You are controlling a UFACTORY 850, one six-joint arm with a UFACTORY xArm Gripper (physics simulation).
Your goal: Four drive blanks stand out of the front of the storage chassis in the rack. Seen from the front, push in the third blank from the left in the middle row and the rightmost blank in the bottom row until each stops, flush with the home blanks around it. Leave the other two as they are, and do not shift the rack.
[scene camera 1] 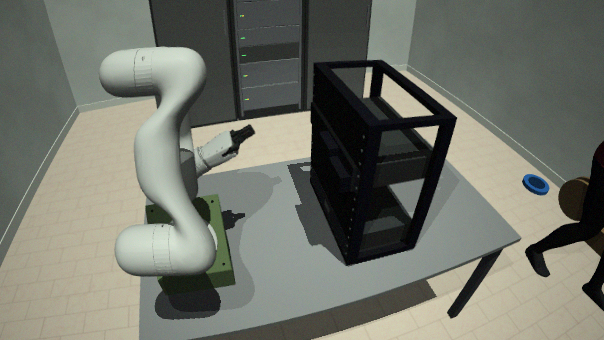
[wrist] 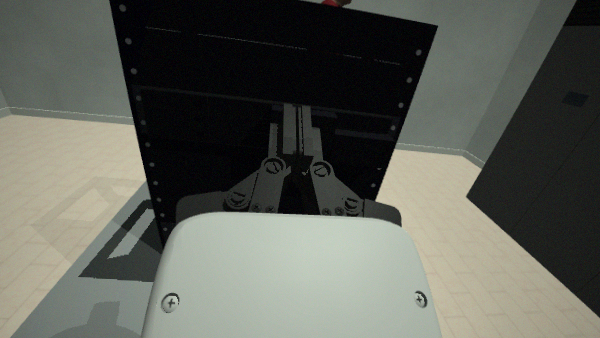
Note:
I see my gripper and a black rack.
My gripper also shows in the wrist view.

